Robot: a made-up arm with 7 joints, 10 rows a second.
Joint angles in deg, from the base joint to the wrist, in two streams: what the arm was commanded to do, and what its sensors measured. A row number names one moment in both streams.
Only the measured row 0 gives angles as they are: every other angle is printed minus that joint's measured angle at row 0.
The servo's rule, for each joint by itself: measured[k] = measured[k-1] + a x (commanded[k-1-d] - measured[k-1]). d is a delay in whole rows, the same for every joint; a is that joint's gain. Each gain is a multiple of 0.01, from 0.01 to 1. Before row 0 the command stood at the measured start. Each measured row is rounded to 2 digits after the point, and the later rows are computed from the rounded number. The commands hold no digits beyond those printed.
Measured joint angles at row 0:
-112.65, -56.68, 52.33, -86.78, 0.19, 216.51, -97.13
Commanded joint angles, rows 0 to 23:
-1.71, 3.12, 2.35, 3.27, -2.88, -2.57, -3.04
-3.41, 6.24, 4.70, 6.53, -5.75, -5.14, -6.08
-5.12, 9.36, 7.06, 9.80, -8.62, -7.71, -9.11
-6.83, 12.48, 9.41, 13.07, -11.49, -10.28, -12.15
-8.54, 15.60, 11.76, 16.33, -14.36, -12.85, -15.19
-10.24, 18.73, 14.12, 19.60, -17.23, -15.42, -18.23
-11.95, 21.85, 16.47, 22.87, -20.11, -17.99, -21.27
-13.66, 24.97, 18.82, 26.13, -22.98, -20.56, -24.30
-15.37, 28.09, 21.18, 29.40, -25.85, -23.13, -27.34
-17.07, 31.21, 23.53, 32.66, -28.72, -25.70, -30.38
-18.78, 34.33, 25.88, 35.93, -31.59, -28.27, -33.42
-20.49, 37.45, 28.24, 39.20, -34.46, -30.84, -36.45
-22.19, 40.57, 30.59, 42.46, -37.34, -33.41, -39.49
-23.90, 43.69, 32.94, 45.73, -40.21, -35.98, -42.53
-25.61, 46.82, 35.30, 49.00, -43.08, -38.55, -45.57
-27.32, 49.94, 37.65, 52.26, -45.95, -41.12, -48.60
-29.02, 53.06, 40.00, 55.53, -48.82, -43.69, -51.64
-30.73, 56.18, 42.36, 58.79, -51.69, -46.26, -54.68
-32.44, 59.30, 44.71, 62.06, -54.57, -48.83, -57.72
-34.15, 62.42, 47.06, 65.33, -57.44, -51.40, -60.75
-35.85, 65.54, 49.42, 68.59, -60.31, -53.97, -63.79
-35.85, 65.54, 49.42, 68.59, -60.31, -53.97, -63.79
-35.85, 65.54, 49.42, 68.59, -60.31, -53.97, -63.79
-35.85, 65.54, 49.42, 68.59, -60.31, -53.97, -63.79
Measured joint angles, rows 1 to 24:
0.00, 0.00, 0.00, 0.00, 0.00, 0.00, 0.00
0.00, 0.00, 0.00, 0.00, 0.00, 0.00, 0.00
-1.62, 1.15, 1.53, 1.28, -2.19, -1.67, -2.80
-3.32, 3.03, 3.59, 3.33, -4.90, -3.93, -5.82
-5.03, 5.37, 5.85, 5.85, -7.73, -6.39, -8.85
-6.74, 8.00, 8.16, 8.67, -10.59, -8.92, -11.89
-8.45, 10.81, 10.50, 11.66, -13.46, -11.47, -14.93
-10.15, 13.74, 12.85, 14.76, -16.33, -14.04, -17.97
-11.86, 16.74, 15.20, 17.92, -19.20, -16.61, -21.01
-13.57, 19.79, 17.55, 21.12, -22.07, -19.18, -24.04
-15.28, 22.86, 19.91, 24.35, -24.94, -21.75, -27.08
-16.98, 25.95, 22.26, 27.59, -27.81, -24.32, -30.12
-18.69, 29.05, 24.61, 30.84, -30.68, -26.89, -33.16
-20.40, 32.16, 26.97, 34.10, -33.55, -29.46, -36.19
-22.10, 35.27, 29.32, 37.36, -36.43, -32.03, -39.23
-23.81, 38.39, 31.67, 40.62, -39.30, -34.60, -42.27
-25.52, 41.51, 34.03, 43.89, -42.17, -37.17, -45.31
-27.23, 44.63, 36.38, 47.15, -45.04, -39.74, -48.34
-28.93, 47.75, 38.73, 50.42, -47.91, -42.31, -51.38
-30.64, 50.87, 41.09, 53.68, -50.78, -44.88, -54.42
-32.35, 53.99, 43.44, 56.95, -53.66, -47.45, -57.46
-34.06, 57.11, 45.79, 60.22, -56.53, -50.02, -60.49
-35.76, 60.23, 48.15, 63.48, -59.40, -52.59, -63.53
-35.85, 62.19, 48.98, 65.47, -60.09, -53.49, -63.77
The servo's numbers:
d 2
a 0.95 0.37 0.65 0.39 0.76 0.65 0.92

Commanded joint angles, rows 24 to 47:
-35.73, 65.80, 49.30, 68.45, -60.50, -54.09, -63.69
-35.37, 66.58, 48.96, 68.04, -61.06, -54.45, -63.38
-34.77, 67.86, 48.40, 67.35, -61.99, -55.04, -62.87
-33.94, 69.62, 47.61, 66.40, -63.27, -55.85, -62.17
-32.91, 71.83, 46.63, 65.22, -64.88, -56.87, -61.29
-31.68, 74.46, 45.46, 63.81, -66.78, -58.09, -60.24
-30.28, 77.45, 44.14, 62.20, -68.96, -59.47, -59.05
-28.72, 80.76, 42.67, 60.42, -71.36, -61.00, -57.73
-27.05, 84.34, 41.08, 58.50, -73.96, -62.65, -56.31
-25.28, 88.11, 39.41, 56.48, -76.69, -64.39, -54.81
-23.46, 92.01, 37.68, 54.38, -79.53, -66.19, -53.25
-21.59, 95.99, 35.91, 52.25, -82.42, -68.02, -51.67
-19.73, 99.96, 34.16, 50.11, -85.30, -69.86, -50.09
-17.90, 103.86, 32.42, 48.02, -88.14, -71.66, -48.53
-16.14, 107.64, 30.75, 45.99, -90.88, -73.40, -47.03
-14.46, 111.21, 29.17, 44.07, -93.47, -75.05, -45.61
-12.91, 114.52, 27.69, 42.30, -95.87, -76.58, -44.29
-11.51, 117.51, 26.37, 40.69, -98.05, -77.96, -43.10
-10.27, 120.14, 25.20, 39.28, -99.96, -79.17, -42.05
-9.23, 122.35, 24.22, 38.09, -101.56, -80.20, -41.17
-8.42, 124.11, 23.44, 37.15, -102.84, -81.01, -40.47
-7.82, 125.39, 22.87, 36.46, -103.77, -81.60, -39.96
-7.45, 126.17, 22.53, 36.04, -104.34, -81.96, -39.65
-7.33, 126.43, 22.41, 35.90, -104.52, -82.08, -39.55
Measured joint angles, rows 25 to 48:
-35.85, 63.43, 49.27, 66.69, -60.26, -53.80, -63.79
-35.85, 64.21, 49.37, 67.43, -60.30, -53.91, -63.79
-35.74, 64.80, 49.32, 67.83, -60.45, -54.03, -63.70
-35.39, 65.46, 49.09, 67.91, -60.91, -54.30, -63.41
-34.80, 66.35, 48.64, 67.69, -61.73, -54.78, -62.91
-33.98, 67.56, 47.97, 67.19, -62.90, -55.48, -62.23
-32.96, 69.14, 47.10, 66.42, -64.40, -56.38, -61.37
-31.74, 71.11, 46.03, 65.40, -66.21, -57.49, -60.33
-30.35, 73.46, 44.80, 64.15, -68.30, -58.78, -59.15
-28.80, 76.16, 43.42, 62.70, -70.63, -60.22, -57.84
-27.14, 79.19, 41.90, 61.06, -73.16, -61.80, -56.43
-25.37, 82.49, 40.28, 59.27, -75.84, -63.48, -54.94
-23.56, 86.01, 38.59, 57.36, -78.64, -65.24, -53.39
-21.69, 89.70, 36.85, 55.37, -81.51, -67.05, -51.81
-19.83, 93.50, 35.10, 53.32, -84.39, -68.88, -50.23
-18.00, 97.33, 33.36, 51.25, -87.24, -70.69, -48.67
-16.23, 101.14, 31.66, 49.20, -90.01, -72.45, -47.16
-14.55, 104.87, 30.04, 47.20, -92.64, -74.14, -45.73
-12.99, 108.44, 28.51, 45.29, -95.09, -75.73, -44.41
-11.58, 111.80, 27.12, 43.50, -97.34, -77.18, -43.20
-10.34, 114.89, 25.87, 41.85, -99.33, -78.47, -42.14
-9.29, 117.65, 24.80, 40.38, -101.02, -79.59, -41.25
-8.46, 120.04, 23.92, 39.12, -102.40, -80.51, -40.53
-7.85, 122.02, 23.24, 38.08, -103.44, -81.22, -40.01

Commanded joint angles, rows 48 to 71:
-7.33, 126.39, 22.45, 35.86, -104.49, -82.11, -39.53
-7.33, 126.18, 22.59, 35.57, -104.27, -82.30, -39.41
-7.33, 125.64, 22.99, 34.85, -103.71, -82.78, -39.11
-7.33, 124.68, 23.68, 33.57, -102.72, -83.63, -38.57
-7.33, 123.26, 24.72, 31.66, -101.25, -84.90, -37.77
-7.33, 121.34, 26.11, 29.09, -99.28, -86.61, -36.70
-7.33, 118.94, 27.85, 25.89, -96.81, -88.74, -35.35
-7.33, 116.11, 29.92, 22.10, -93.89, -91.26, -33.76
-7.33, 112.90, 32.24, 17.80, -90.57, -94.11, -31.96
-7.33, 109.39, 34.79, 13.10, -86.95, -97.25, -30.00
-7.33, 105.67, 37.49, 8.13, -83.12, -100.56, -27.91
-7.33, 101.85, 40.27, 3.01, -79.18, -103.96, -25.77
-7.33, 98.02, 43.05, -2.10, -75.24, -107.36, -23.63
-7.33, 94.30, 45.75, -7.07, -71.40, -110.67, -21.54
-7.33, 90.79, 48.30, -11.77, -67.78, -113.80, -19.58
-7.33, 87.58, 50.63, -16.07, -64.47, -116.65, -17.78
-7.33, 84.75, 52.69, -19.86, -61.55, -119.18, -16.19
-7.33, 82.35, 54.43, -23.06, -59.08, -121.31, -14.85
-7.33, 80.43, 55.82, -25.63, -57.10, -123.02, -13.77
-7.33, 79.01, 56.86, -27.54, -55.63, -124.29, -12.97
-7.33, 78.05, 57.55, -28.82, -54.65, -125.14, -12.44
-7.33, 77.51, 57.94, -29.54, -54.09, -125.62, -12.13
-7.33, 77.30, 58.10, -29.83, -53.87, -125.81, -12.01
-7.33, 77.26, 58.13, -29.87, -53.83, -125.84, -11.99
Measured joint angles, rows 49 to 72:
-7.47, 123.56, 22.78, 37.28, -104.12, -81.70, -39.68
-7.34, 124.62, 22.54, 36.74, -104.42, -81.95, -39.56
-7.33, 125.27, 22.48, 36.40, -104.47, -82.05, -39.53
-7.33, 125.61, 22.55, 36.08, -104.32, -82.21, -39.42
-7.33, 125.62, 22.84, 35.60, -103.86, -82.58, -39.13
-7.33, 125.27, 23.39, 34.81, -102.99, -83.26, -38.61
-7.33, 124.53, 24.25, 33.58, -101.67, -84.33, -37.84
-7.33, 123.35, 25.46, 31.83, -99.85, -85.81, -36.79
-7.33, 121.72, 27.01, 29.51, -97.54, -87.71, -35.47
-7.33, 119.64, 28.90, 26.62, -94.77, -90.02, -33.90
-7.33, 117.15, 31.07, 23.18, -91.58, -92.68, -32.12
-7.33, 114.28, 33.49, 19.25, -88.06, -95.65, -30.17
-7.33, 111.09, 36.09, 14.91, -84.31, -98.84, -28.09
-7.33, 107.67, 38.81, 10.27, -80.41, -102.17, -25.96
-7.33, 104.10, 41.57, 5.45, -76.48, -105.54, -23.82
-7.33, 100.47, 44.29, 0.57, -72.62, -108.87, -21.72
-7.33, 96.89, 46.90, -4.24, -68.94, -112.07, -19.75
-7.33, 93.45, 49.32, -8.85, -65.54, -115.05, -17.94
-7.33, 90.23, 51.51, -13.14, -62.51, -117.73, -16.33
-7.33, 87.31, 53.41, -17.01, -59.90, -120.06, -14.97
-7.33, 84.76, 54.98, -20.37, -57.77, -121.98, -13.87
-7.33, 82.63, 56.20, -23.17, -56.14, -123.48, -13.04
-7.33, 80.94, 57.08, -25.37, -55.01, -124.56, -12.49
-7.33, 79.67, 57.64, -27.00, -54.31, -125.25, -12.16

